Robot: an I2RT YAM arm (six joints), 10 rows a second.
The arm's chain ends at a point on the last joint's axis. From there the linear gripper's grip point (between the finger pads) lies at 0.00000 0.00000 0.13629 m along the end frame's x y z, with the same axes.
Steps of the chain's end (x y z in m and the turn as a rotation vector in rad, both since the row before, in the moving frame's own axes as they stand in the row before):
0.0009, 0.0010, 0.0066, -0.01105, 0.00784, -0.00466
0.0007, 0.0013, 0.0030, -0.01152, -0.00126, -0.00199
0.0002, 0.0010, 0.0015, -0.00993, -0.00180, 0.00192
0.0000, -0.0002, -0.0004, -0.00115, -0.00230, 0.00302
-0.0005, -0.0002, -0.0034, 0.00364, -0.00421, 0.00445
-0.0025, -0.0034, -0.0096, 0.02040, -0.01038, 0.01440
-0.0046, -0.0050, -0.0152, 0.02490, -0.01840, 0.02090
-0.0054, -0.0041, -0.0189, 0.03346, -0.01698, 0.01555
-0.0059, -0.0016, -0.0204, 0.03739, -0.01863, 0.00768
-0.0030, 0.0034, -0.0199, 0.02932, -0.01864, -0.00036
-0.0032, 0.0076, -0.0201, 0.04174, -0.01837, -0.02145
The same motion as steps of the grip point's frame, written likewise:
0.0020, 0.0025, 0.0066, -0.01105, 0.00784, -0.00466
0.0005, 0.0029, 0.0030, -0.01152, -0.00126, -0.00199
0.0000, 0.0024, 0.0015, -0.00993, -0.00180, 0.00192
-0.0003, 0.0000, -0.0004, -0.00115, -0.00230, 0.00302
-0.0011, -0.0007, -0.0034, 0.00364, -0.00421, 0.00445
-0.0039, -0.0062, -0.0096, 0.02040, -0.01038, 0.01440
-0.0071, -0.0084, -0.0153, 0.02490, -0.01840, 0.02090
-0.0077, -0.0087, -0.0190, 0.03346, -0.01698, 0.01555
-0.0084, -0.0067, -0.0205, 0.03739, -0.01863, 0.00768
-0.0055, -0.0006, -0.0200, 0.02932, -0.01864, -0.00036
-0.0058, 0.0019, -0.0202, 0.04174, -0.01837, -0.02145

